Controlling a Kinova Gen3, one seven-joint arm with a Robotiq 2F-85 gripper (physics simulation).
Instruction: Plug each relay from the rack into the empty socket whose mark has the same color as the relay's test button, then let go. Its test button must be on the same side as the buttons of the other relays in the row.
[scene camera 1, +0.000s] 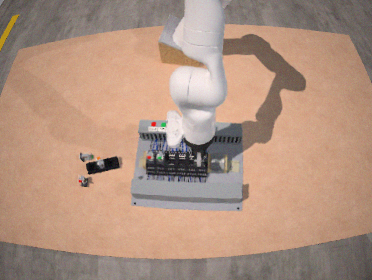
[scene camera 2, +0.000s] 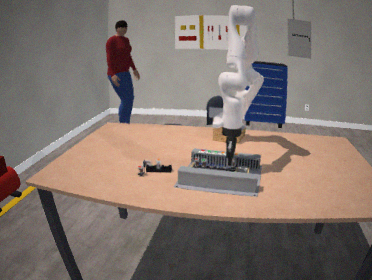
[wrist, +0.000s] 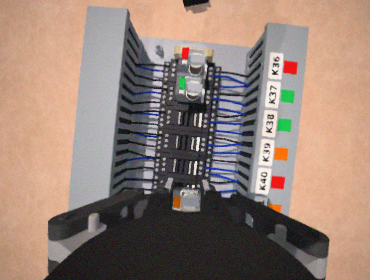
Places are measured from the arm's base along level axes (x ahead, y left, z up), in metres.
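Where they show: gripper, fingertip midpoint: (scene camera 1: 198, 156) (scene camera 2: 230, 164) (wrist: 187, 187).
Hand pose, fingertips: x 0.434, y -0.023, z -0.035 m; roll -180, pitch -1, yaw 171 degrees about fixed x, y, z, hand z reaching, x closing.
Observation:
Each offset is from my fingertips to the top centre of the thing. "spot": to the spot under its first point.
My gripper (scene camera 1: 199, 156) (scene camera 2: 230, 161) (wrist: 187, 187) is shut on a clear relay @[dx +0.001, dy +0.011, dz +0.026 m] (wrist: 189, 200) with an orange test button, at the near end of the socket row in the wrist view. Its button is on the left, like those of the seated red-button relay @[dx -0.019, dy -0.133, dz +0.017 m] (wrist: 196, 58) at K36 and green-button relay @[dx -0.013, dy -0.105, dz +0.017 m] (wrist: 194, 88) at K37. The sockets at K38 @[dx -0.005, dy -0.062, dz -0.020 m] (wrist: 188, 118), K39 @[spot: dx -0.005, dy -0.046, dz -0.028 m] (wrist: 187, 143) and K40 @[spot: dx +0.002, dy -0.017, dz -0.028 m] (wrist: 184, 167) are empty. The held relay's base is hidden. The black rack @[dx -0.032, dy -0.292, dz -0.030 m] (scene camera 1: 111, 164) (scene camera 2: 165, 169) holds a relay. A green-button relay @[dx -0.067, dy -0.349, dz -0.025 m] (scene camera 1: 86, 157) and a red-button relay @[dx +0.018, dy -0.357, dz -0.009 m] (scene camera 1: 83, 181) lie beside it.
Grey wire ducts @[dx +0.093, dy -0.048, dz +0.010 m] (scene camera 1: 187, 191) (wrist: 97, 110) flank the row. The right duct in the wrist view carries labels and colored marks, with an orange mark @[dx -0.086, dy +0.029, dz +0.010 m] (wrist: 275, 207) partly hidden beyond K40. A clear round part @[spot: dx +0.030, dy +0.051, dz -0.006 m] (scene camera 1: 218, 164) is right of the row. A box (scene camera 1: 175, 54) stands behind.

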